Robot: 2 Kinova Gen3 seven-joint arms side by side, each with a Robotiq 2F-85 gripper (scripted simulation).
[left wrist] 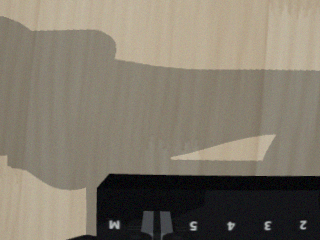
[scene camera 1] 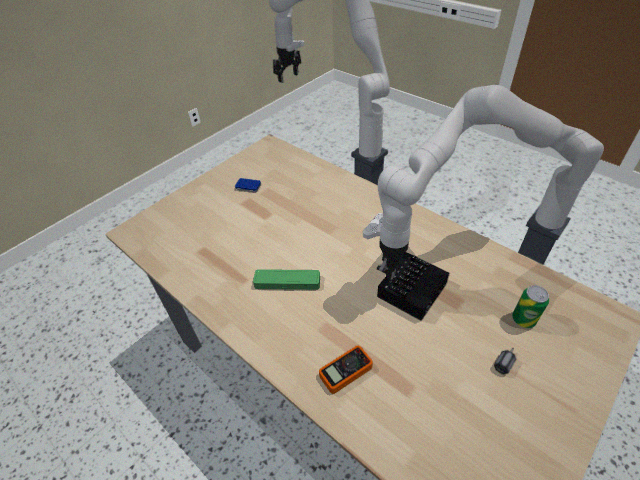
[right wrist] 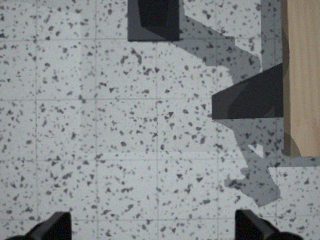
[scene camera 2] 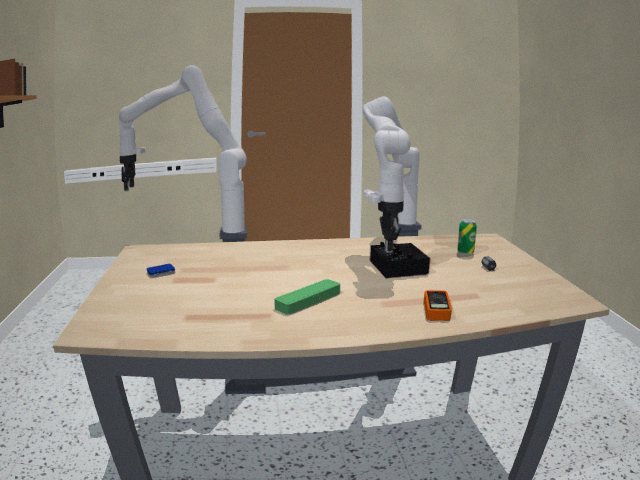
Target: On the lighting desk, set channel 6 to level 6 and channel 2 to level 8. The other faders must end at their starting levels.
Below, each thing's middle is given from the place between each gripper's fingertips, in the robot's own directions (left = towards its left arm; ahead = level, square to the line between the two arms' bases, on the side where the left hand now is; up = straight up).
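Green box [scene camera 1: 263, 278]: my right gripper 19 cm above it, 76 cm short of it, 62 cm to the right of it.
My left hand [scene camera 2: 388, 251]: 80 mm above the green box, 150 mm short of it, 270 mm to the left of it.
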